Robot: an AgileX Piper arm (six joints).
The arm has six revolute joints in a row. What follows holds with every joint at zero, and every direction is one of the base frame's. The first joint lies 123 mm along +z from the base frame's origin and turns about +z. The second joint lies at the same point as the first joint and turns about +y. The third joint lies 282.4 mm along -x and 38.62 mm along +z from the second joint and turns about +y. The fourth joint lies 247.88 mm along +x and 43.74 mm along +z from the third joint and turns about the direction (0.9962, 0, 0.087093). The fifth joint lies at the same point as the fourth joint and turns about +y. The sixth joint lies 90.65 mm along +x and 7.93 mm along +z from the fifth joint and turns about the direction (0.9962, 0, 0.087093). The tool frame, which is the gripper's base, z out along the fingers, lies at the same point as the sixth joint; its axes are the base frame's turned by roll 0, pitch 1.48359 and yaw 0 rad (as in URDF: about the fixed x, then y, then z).
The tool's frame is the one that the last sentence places.
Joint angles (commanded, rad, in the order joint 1, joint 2, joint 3, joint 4, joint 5, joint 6), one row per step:
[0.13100 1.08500 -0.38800 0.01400 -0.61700 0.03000]
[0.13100 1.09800 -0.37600 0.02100 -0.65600 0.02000]
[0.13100 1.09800 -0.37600 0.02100 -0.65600 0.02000]
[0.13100 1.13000 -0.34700 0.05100 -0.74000 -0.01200]
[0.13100 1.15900 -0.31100 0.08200 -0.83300 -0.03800]
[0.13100 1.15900 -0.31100 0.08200 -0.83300 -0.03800]
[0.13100 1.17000 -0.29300 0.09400 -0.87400 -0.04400]
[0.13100 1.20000 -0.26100 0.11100 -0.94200 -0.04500]
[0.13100 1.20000 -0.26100 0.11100 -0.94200 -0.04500]
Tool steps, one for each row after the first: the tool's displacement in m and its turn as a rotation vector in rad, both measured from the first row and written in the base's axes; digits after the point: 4 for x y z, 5 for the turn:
[0.0003 -0.0004 -0.0029 -0.00285 -0.01439 -0.00478]
[0.0003 -0.0004 -0.0029 -0.00285 -0.01439 -0.00478]
[0.0007 -0.0023 -0.0108 -0.01023 -0.03772 -0.02667]
[-0.0011 -0.0050 -0.0191 -0.01377 -0.06488 -0.05345]
[-0.0011 -0.0050 -0.0191 -0.01377 -0.06488 -0.05345]
[-0.0027 -0.0062 -0.0229 -0.01227 -0.07609 -0.06501]
[-0.0048 -0.0081 -0.0319 -0.00660 -0.08059 -0.08252]
[-0.0048 -0.0081 -0.0319 -0.00660 -0.08059 -0.08252]

